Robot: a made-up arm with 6 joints.
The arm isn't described. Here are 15 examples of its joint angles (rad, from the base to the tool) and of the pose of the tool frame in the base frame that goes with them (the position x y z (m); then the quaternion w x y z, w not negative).
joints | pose
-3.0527 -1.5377 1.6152 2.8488 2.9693 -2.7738 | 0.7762 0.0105 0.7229 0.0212 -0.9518 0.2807 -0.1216
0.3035 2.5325 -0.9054 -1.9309 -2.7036 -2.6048 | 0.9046 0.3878 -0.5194 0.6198 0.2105 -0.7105 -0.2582
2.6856 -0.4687 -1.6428 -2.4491 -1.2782 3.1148 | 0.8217 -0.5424 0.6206 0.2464 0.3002 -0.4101 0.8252
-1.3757 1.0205 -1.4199 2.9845 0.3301 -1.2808 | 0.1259 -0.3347 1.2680 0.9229 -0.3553 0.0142 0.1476
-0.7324 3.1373 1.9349 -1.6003 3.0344 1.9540 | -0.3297 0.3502 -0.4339 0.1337 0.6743 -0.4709 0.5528
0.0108 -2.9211 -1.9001 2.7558 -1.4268 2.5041 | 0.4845 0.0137 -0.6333 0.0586 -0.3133 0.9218 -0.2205
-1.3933 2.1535 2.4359 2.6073 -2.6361 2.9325 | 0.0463 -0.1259 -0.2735 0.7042 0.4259 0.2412 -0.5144
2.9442 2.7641 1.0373 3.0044 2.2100 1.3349 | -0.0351 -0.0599 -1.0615 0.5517 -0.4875 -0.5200 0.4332
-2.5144 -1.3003 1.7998 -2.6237 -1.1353 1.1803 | 0.3510 0.1237 0.9477 0.2180 -0.1155 -0.7001 0.6700
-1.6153 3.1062 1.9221 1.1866 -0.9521 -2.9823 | -0.0080 0.6516 -0.4308 0.1641 0.4021 -0.6272 -0.6466
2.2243 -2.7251 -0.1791 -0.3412 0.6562 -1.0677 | 0.3173 -0.4611 -1.2382 0.3373 0.8738 0.2324 0.2623
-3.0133 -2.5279 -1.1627 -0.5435 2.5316 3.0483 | 0.2280 0.0118 -0.9578 0.8012 -0.0665 0.5234 0.2824
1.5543 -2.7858 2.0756 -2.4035 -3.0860 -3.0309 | -0.0671 -0.6081 -0.1716 0.3203 -0.8280 0.4237 0.1797
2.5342 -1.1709 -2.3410 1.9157 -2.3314 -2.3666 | 0.4758 -0.2963 -0.0353 0.6163 -0.4308 0.1935 -0.6302
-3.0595 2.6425 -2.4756 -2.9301 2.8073 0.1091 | -0.4246 -0.0795 0.0024 0.2446 -0.0922 0.9647 0.0323
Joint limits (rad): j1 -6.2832..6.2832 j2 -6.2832..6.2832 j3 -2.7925..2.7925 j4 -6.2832..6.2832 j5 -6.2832..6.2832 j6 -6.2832..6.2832
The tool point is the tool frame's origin. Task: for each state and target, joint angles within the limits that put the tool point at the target. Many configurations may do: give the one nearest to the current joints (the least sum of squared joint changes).
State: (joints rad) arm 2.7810 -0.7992 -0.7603 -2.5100 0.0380 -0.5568
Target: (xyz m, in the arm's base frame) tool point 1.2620 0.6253 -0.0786
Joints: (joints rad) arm 3.6354 -1.3745 -0.7698 -2.5061 0.0722 -0.5568
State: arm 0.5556 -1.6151 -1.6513 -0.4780 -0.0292 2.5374
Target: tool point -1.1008 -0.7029 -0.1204
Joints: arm 0.6065 -1.2886 -1.0560 -0.4758 0.0496 2.5374
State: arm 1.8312 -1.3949 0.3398 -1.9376 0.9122 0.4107
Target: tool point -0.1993 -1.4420 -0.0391
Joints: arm 1.4021 -1.8407 0.3156 -1.9441 1.0967 0.4107
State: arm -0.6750 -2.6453 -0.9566 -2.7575 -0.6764 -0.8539
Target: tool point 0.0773 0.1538 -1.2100
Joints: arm -1.3156 -2.6860 -0.8690 -2.4219 -0.8956 -0.8539
